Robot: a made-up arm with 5 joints.
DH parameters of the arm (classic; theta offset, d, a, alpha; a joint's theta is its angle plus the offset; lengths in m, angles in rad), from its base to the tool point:
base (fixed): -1.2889 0 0.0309 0
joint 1: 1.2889 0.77 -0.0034 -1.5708
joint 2: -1.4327 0 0.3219 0
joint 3: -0.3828 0 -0.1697 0
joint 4: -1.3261 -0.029 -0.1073 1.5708
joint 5: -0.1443 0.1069 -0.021 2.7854
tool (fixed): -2.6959 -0.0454 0 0
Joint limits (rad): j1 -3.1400..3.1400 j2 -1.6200..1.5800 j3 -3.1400..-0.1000 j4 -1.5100..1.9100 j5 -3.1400..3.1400
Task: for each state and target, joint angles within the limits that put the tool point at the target. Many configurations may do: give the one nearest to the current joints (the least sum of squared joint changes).
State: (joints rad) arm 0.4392 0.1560 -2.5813 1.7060 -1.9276
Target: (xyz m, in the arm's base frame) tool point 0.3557 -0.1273 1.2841
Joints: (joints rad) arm -0.2255 0.3314 -2.8605 1.0558 -1.9006
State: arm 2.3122 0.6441 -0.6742 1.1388 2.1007
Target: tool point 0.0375 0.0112 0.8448
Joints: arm 2.4892 0.8113 -0.1562 1.8287 1.7171
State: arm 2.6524 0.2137 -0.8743 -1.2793 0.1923
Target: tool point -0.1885 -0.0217 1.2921
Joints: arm 3.1400 -0.0409 -1.3345 -1.0800 -0.1558
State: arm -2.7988 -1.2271 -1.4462 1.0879 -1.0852
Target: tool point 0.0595 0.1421 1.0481
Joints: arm -1.8885 -1.6200 -1.3559 1.5059 -1.2299
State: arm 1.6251 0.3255 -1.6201 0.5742 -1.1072
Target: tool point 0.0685 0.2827 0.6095
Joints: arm 1.3949 0.8654 -1.0325 0.8492 -1.1314
